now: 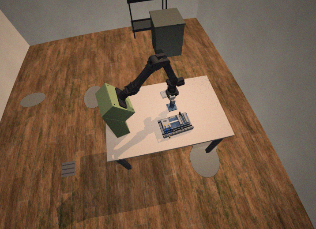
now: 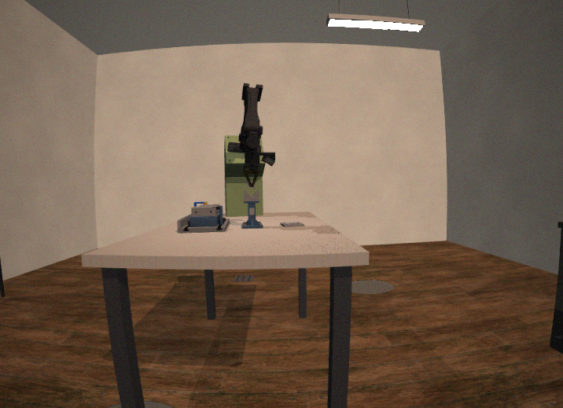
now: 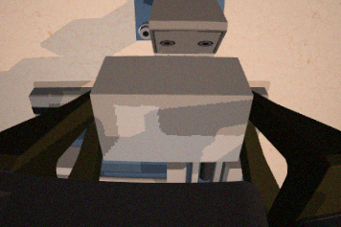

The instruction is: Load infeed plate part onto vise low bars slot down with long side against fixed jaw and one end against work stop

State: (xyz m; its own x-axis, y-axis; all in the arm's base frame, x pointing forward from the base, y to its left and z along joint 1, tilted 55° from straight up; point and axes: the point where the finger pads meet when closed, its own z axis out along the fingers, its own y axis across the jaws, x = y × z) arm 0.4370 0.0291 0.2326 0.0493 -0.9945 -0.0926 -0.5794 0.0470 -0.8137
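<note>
My hand is 20 cm to the left of the moving jaw, 11 cm above it and 2 cm short of it. Round my hand: part: 1 cm below; dark work stop rod: 15 cm to the right, 10 cm below, 5 cm ahead; grey jaw: 19 cm to the right, 11 cm below, 9 cm ahead.
</note>
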